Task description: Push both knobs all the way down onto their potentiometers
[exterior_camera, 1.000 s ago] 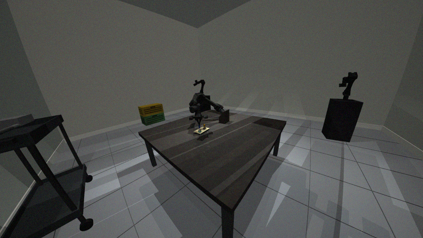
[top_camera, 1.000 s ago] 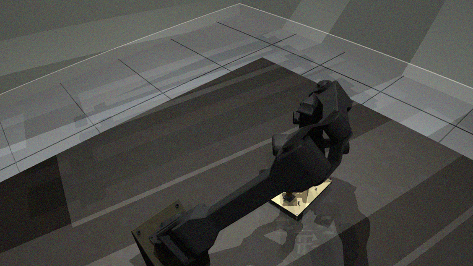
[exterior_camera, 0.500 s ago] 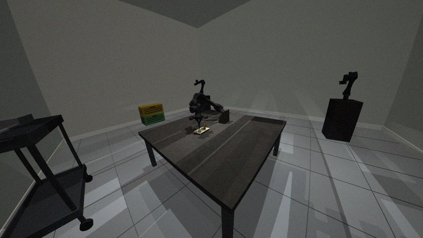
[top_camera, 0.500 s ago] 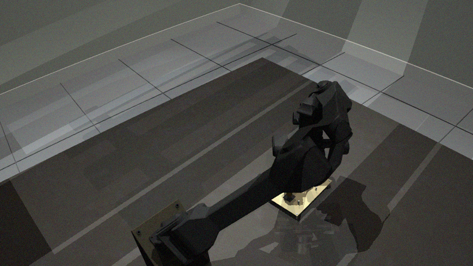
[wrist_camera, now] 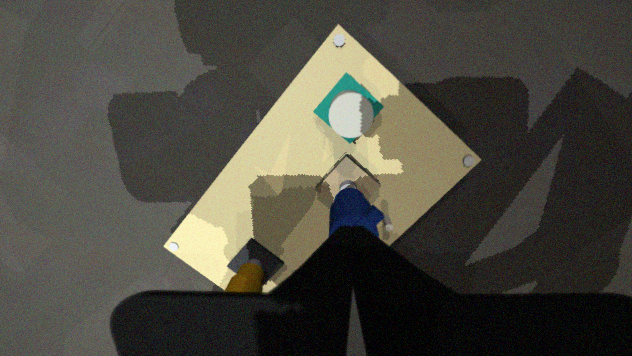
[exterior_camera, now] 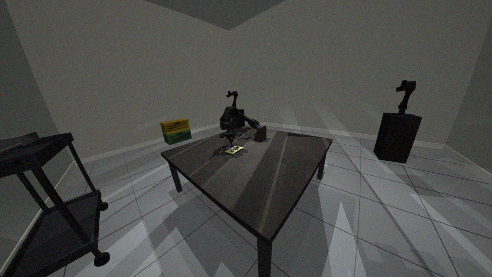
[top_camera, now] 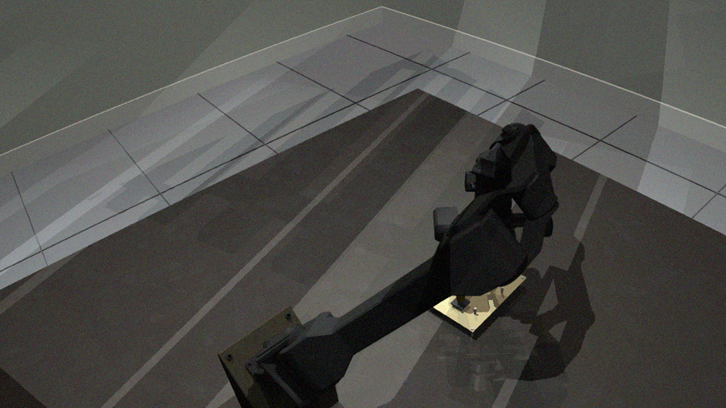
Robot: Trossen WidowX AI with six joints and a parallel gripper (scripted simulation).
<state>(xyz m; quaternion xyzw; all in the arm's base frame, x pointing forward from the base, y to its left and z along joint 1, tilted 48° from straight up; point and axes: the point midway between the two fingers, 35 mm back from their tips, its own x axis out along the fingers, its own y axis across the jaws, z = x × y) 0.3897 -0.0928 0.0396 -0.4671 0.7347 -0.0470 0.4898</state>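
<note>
Now: the blue knob 1 cm below my gripper tip.
</note>
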